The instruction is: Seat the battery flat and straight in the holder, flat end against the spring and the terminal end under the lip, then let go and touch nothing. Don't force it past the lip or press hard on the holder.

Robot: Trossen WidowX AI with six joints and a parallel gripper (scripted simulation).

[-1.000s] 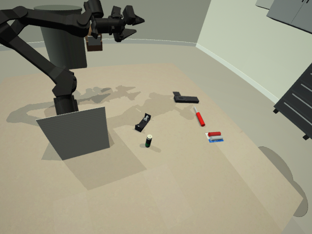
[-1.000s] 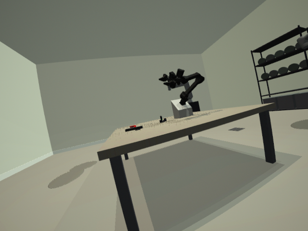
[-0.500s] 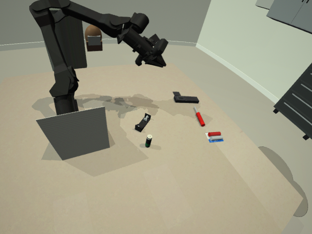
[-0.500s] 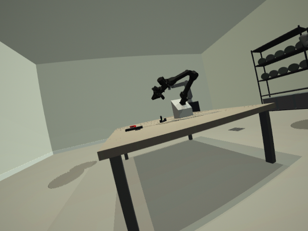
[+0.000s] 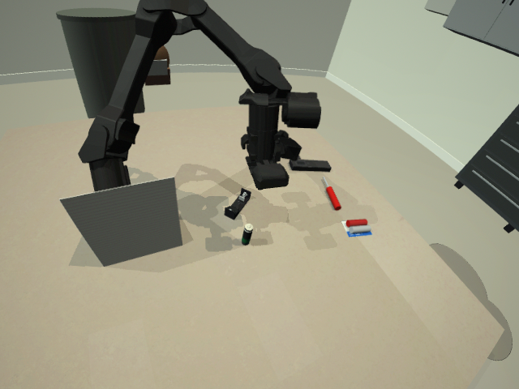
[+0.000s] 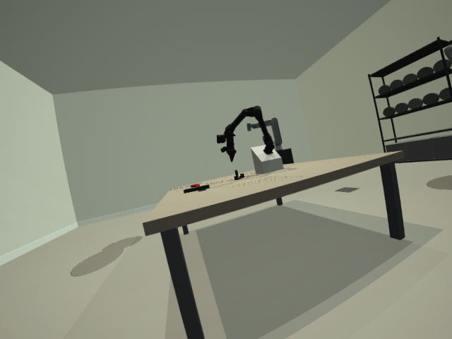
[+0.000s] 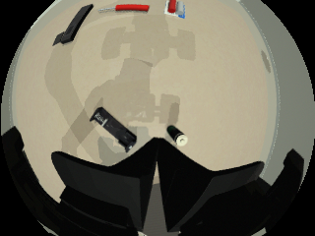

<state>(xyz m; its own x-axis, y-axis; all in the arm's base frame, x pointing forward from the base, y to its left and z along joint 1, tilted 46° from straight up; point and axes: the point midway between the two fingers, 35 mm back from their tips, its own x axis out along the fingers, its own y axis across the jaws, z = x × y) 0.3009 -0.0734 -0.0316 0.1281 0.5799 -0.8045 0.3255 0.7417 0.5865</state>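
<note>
Now: the battery 40 mm behind my gripper tip, 40 mm to the right of it and 100 mm below it. Also, from my gripper tip: red-handled screwdriver: 320 mm ahead, 10 mm to the left, 130 mm below.
</note>
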